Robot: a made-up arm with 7 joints. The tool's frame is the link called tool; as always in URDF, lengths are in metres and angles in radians.
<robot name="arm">
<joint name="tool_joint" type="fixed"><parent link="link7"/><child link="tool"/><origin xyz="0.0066 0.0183 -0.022" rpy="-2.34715 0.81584 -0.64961"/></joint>
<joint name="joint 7" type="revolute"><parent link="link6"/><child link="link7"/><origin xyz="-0.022 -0.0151 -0.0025"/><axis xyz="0 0 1"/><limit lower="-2.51" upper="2.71" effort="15" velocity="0.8"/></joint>
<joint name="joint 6" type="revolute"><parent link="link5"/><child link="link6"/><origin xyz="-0.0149 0.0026 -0.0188"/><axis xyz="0 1 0"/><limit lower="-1.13" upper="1.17" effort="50" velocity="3"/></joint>
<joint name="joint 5" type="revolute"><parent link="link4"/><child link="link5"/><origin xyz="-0.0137 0.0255 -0.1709"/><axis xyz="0 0 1"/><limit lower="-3.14" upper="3.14" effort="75" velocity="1.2"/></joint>
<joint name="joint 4" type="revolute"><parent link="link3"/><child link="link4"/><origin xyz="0.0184 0.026 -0.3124"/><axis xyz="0 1 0"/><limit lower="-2.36" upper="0.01" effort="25" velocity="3.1"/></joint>
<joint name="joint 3" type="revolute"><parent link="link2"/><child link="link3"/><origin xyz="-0.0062 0.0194 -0.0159"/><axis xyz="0 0 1"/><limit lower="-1.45" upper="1.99" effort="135" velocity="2.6"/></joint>
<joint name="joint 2" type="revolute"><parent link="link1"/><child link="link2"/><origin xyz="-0.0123 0.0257 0.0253"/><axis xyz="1 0 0"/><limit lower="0.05" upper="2.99" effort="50" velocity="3"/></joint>
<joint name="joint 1" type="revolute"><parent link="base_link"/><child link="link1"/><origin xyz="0.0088 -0.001 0.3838"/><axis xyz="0 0.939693 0.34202"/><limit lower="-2.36" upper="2.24" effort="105" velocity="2.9"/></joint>
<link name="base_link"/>
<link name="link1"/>
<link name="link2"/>
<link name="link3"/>
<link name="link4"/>
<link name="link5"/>
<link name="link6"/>
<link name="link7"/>
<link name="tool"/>
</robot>
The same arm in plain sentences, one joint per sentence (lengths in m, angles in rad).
The arm has seven revolute joints in a row. What follows holds with every joint at zero, and every direction is one of the base frame's. Joint 1 lies 0.0088 m along +x and 0.001 m along -y and 0.3838 m along +z from the base frame's origin and rotates about the direction (0, 0.9397, 0.342), from -2.36 to 2.24 rad. Joint 2 lies 0.0123 m along -x and 0.0257 m along +y and 0.0253 m along +z from joint 1 and rotates about +x, from 0.05 to 2.99 rad. Joint 3 lies 0.0062 m along -x and 0.0194 m along +y and 0.0159 m along -z from joint 2 and rotates about +z, from -1.45 to 1.99 rad. Joint 4 lies 0.0184 m along +x and 0.026 m along +y and 0.3124 m along -z from joint 3 and rotates about +y, from -2.36 to 0.01 rad. Joint 5 lies 0.0137 m along -x and 0.0255 m along +y and 0.1709 m along -z from joint 4 and rotates about +z, from -3.14 to 3.14 rad. Joint 6 lies 0.0149 m along -x and 0.0026 m along +y and 0.0188 m along -z from joint 5 and rotates about +y, from -1.13 to 1.17 rad. Joint 7 lies 0.022 m along -x and 0.0151 m along -y and 0.0025 m along -z from joint 6 and rotates about +z, from -2.51 to 2.71 rad. The tool frame, which is the frame that the pose is given for, lies 0.0066 m along +x and 0.0183 m along +y and 0.022 m along -z from joint 7; its axes are the base frame's turned by roll -2.3472, pitch 0.8158 and yaw -0.6496 rad (as in URDF: about the fixed x, then y, then z).
